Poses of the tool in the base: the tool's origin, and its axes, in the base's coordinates. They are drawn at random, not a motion.
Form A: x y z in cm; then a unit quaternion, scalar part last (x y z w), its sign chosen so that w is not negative.
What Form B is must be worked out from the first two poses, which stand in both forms.
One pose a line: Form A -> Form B
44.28, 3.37, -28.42, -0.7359, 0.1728, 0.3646, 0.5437 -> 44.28, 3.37, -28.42, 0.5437, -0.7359, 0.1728, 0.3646
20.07, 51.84, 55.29, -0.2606, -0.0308, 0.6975, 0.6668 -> 20.07, 51.84, 55.29, 0.6668, -0.2606, -0.0308, 0.6975
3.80, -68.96, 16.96, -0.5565, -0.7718, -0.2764, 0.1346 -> 3.80, -68.96, 16.96, 0.1346, -0.5565, -0.7718, -0.2764
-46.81, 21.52, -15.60, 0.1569, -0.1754, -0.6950, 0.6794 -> -46.81, 21.52, -15.60, 0.6794, 0.1569, -0.1754, -0.6950
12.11, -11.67, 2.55, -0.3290, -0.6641, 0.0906, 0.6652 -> 12.11, -11.67, 2.55, 0.6652, -0.3290, -0.6641, 0.0906
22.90, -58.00, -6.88, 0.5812, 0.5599, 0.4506, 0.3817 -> 22.90, -58.00, -6.88, 0.3817, 0.5812, 0.5599, 0.4506
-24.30, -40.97, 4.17, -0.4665, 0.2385, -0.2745, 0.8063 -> -24.30, -40.97, 4.17, 0.8063, -0.4665, 0.2385, -0.2745
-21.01, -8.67, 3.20, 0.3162, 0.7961, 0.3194, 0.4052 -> -21.01, -8.67, 3.20, 0.4052, 0.3162, 0.7961, 0.3194
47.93, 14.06, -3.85, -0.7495, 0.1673, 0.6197, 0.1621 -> 47.93, 14.06, -3.85, 0.1621, -0.7495, 0.1673, 0.6197
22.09, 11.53, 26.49, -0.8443, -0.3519, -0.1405, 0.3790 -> 22.09, 11.53, 26.49, 0.3790, -0.8443, -0.3519, -0.1405
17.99, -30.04, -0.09, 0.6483, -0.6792, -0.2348, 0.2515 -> 17.99, -30.04, -0.09, 0.2515, 0.6483, -0.6792, -0.2348
